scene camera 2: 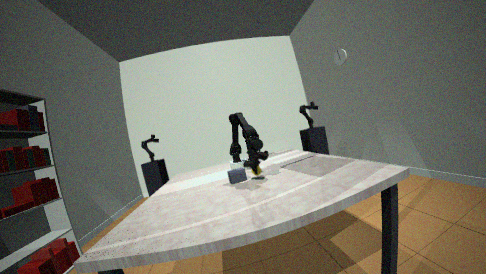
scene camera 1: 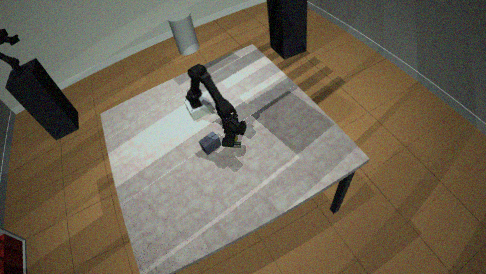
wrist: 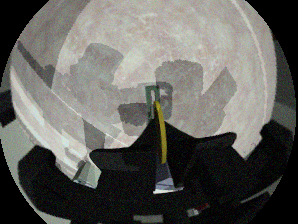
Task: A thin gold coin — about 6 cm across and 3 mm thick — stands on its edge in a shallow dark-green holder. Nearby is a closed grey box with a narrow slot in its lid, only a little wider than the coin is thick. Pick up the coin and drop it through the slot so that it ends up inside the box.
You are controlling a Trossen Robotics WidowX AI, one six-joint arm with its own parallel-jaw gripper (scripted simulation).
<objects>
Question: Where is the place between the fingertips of my gripper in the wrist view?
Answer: At 156, 121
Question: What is my gripper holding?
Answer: A gold coin.
</objects>
